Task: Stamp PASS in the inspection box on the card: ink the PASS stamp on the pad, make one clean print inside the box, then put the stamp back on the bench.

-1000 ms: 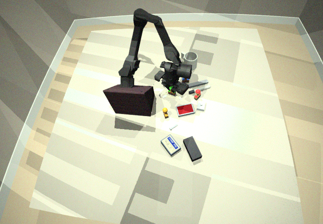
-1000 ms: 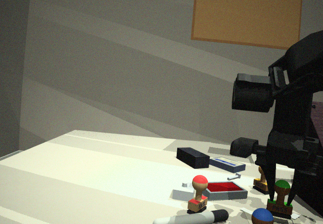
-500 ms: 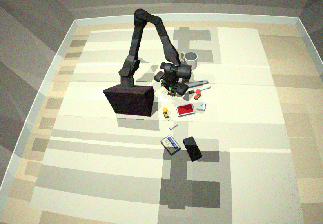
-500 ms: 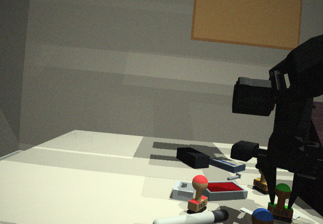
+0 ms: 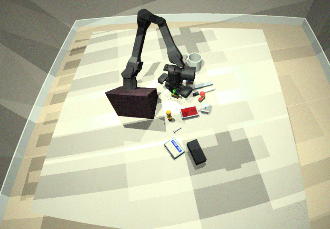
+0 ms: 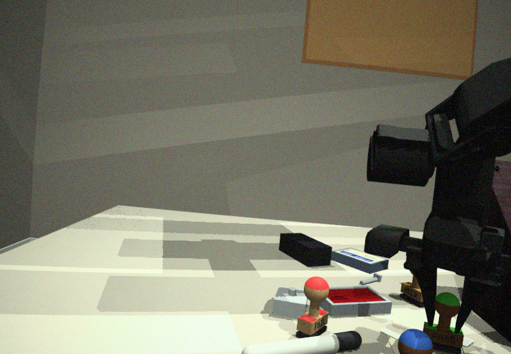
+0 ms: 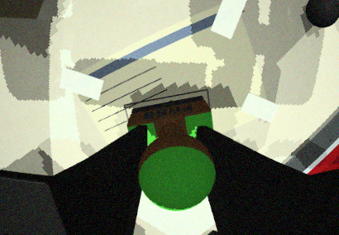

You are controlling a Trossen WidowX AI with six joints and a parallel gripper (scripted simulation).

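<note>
My gripper tip is now right at the green-knobbed stamp. The rest, counted from my gripper tip: white card (3 cm below, 1 cm to the left, 1 cm ahead); then cardboard cube (12 cm to the left, 2 cm behind); then blue-knobbed stamp (10 cm to the left, 8 cm ahead).
</note>
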